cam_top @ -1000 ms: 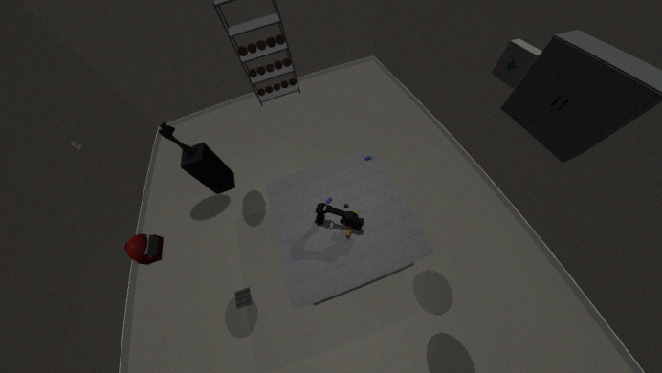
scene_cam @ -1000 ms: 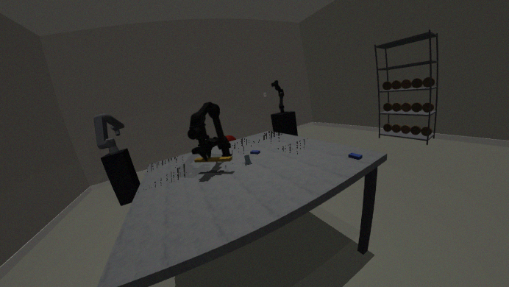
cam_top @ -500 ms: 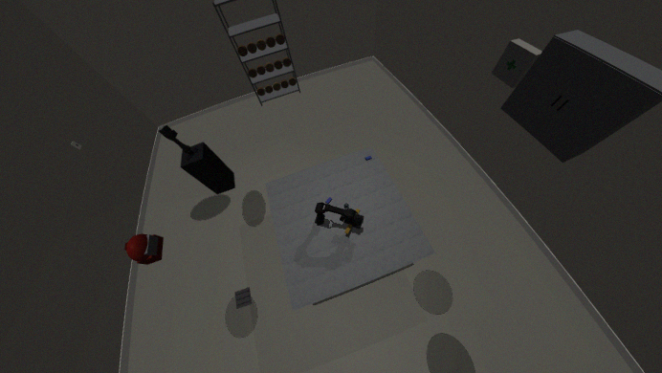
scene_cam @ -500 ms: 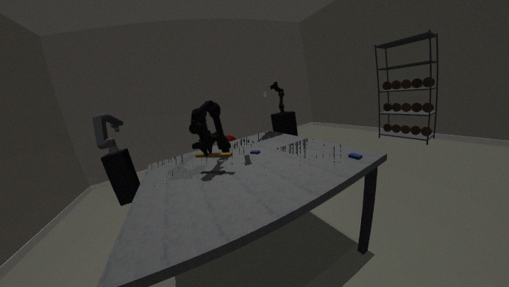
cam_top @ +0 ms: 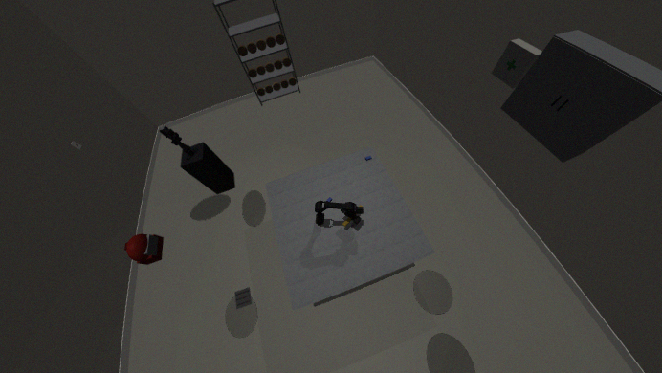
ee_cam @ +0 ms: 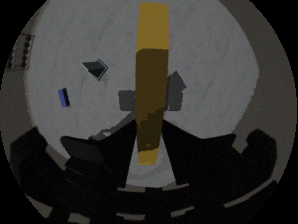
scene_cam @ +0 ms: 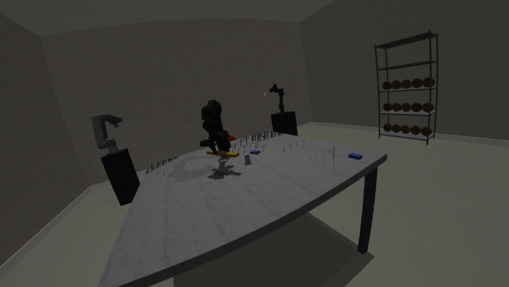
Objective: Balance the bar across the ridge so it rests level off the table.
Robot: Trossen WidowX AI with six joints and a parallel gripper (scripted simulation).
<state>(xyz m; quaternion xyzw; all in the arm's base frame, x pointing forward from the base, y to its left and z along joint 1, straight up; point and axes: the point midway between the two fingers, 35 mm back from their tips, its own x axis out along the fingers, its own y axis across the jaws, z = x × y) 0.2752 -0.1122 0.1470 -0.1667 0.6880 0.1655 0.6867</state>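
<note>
My gripper tip is 30 mm short of the yellow bar and 10 mm to the right of it.
</note>
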